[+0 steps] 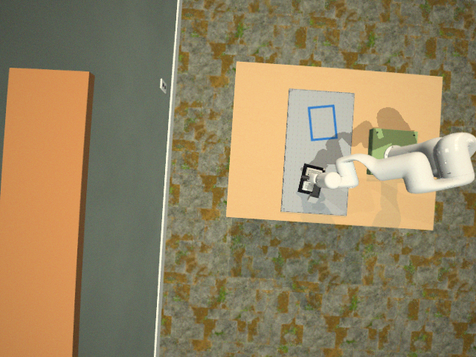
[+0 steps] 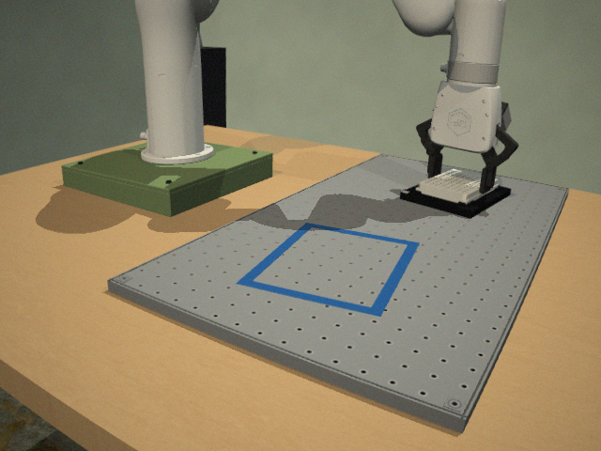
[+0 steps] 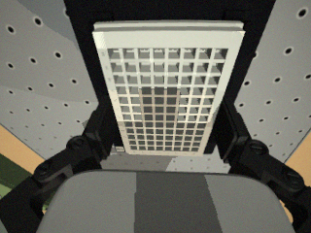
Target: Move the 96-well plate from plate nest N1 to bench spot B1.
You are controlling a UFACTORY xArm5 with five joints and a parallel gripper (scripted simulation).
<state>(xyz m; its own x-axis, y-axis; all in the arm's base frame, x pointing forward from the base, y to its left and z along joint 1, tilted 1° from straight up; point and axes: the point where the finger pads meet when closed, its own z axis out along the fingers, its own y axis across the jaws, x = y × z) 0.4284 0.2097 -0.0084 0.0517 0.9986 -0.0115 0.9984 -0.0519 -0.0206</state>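
My hand is 20 mm above the black plate nest. The rest, counted from my hand: white 96-well plate: 10 mm below.
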